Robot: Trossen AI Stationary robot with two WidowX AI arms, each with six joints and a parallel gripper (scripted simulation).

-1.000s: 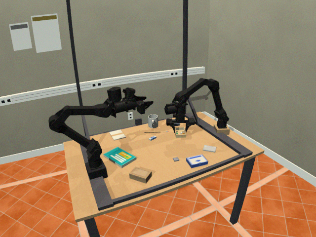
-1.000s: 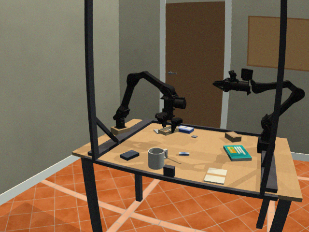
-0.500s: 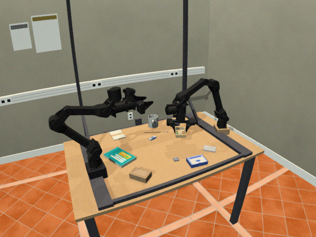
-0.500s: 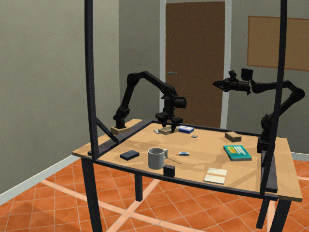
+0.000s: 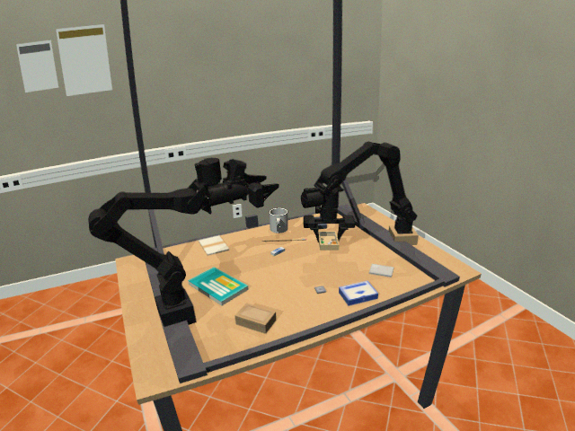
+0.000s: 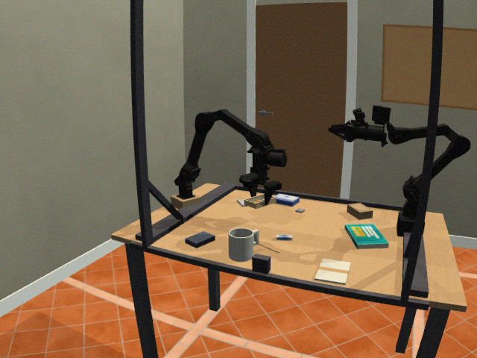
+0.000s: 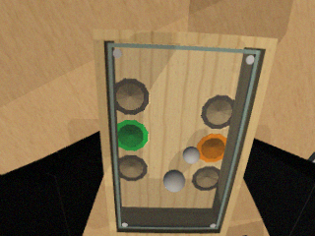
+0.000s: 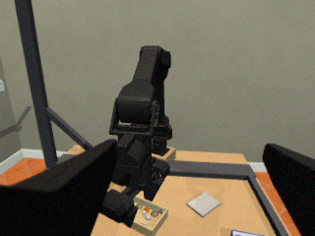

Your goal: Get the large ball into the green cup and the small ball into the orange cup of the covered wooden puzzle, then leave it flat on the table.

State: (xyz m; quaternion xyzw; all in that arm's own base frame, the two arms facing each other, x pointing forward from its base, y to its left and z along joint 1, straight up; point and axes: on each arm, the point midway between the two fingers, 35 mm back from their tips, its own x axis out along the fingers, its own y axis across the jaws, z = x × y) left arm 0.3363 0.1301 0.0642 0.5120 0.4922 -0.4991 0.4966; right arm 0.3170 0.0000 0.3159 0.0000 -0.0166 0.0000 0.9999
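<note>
Right now my left hand is 30 mm above the covered wooden puzzle. From my left hand the other things lie so: notepad (340 mm to the right, 330 mm behind, 110 mm below); grey square (150 mm ahead, 140 mm to the right, 110 mm below).
</note>
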